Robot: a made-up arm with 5 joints.
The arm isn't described. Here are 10 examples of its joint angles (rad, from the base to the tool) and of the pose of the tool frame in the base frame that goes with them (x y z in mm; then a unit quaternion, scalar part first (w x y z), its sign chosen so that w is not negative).
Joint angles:
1: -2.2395 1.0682 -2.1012 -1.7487 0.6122
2: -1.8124 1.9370 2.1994 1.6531 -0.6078
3: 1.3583 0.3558 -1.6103 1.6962 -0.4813
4: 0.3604 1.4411 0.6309 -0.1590 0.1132
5: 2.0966 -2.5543 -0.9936 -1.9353 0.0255
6: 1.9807 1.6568 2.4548 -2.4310 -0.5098
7: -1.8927 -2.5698 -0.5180 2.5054 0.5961
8: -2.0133 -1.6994 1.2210 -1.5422 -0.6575
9: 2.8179 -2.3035 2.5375 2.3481 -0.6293
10: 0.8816 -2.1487 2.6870 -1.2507 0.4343
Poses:
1: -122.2 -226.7 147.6 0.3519 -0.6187 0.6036 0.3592
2: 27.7 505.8 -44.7 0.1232 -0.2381 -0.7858 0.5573
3: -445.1 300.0 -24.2 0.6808 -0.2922 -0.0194 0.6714
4: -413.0 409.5 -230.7 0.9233 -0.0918 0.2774 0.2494
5: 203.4 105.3 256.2 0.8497 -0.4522 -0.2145 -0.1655
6: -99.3 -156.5 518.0 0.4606 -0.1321 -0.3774 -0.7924
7: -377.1 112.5 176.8 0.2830 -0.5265 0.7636 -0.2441
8: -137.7 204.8 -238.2 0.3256 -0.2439 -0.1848 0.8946
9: 79.0 318.7 723.8 0.4300 0.8308 0.3197 0.1501
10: -671.2 131.0 444.9 0.1787 -0.5778 0.7708 -0.2001
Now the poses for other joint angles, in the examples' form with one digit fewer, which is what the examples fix.
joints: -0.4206 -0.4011 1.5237 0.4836 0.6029
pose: -456 224 344 0.082 0.815 -0.340 0.462
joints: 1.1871 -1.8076 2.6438 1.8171 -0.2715
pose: -697 315 299 0.542 0.188 0.283 0.769
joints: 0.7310 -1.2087 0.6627 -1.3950 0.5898
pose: -80 342 562 0.174 -0.830 -0.523 -0.080
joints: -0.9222 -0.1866 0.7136 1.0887 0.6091
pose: -353 500 154 0.296 0.423 -0.636 0.573
